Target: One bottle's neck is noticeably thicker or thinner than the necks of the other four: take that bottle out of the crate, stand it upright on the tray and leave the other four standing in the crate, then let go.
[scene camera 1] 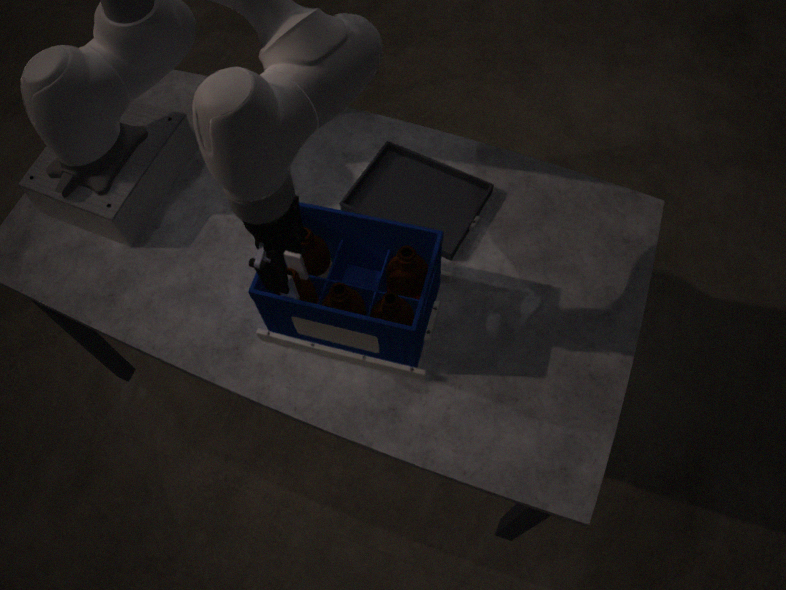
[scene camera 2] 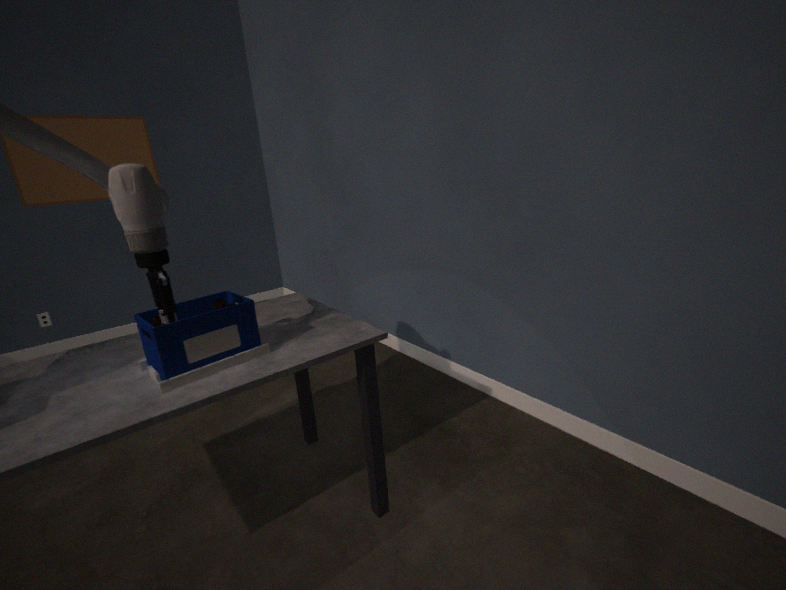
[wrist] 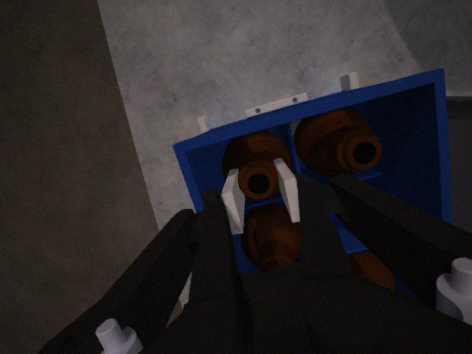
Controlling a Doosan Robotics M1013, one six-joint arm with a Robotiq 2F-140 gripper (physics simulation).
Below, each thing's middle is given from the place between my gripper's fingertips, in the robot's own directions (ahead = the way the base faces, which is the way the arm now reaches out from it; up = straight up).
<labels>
I see my gripper 17 cm short of the brown bottle (scene camera 1: 392,308), 4 cm above it and 2 cm to the right of it.
</labels>
